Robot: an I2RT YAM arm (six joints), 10 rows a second.
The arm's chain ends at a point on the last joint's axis. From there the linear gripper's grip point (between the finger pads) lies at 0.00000 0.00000 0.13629 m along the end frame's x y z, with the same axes.
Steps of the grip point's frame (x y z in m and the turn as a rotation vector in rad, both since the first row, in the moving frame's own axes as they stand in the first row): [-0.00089, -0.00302, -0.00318, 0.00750, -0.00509, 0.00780]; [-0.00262, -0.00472, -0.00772, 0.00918, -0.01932, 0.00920]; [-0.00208, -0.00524, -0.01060, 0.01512, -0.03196, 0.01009]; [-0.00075, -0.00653, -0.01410, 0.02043, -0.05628, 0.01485]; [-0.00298, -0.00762, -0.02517, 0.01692, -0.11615, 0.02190]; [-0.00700, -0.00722, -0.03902, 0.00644, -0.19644, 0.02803]
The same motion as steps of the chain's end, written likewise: [-0.00020, -0.00200, -0.00317, 0.00750, -0.00509, 0.00780]; [0.00001, -0.00346, -0.00769, 0.00918, -0.01932, 0.00920]; [0.00226, -0.00316, -0.01051, 0.01512, -0.03196, 0.01009]; [0.00689, -0.00369, -0.01386, 0.02043, -0.05628, 0.01485]; [0.01279, -0.00515, -0.02423, 0.01692, -0.11615, 0.02190]; [0.01959, -0.00597, -0.03640, 0.00644, -0.19644, 0.02803]
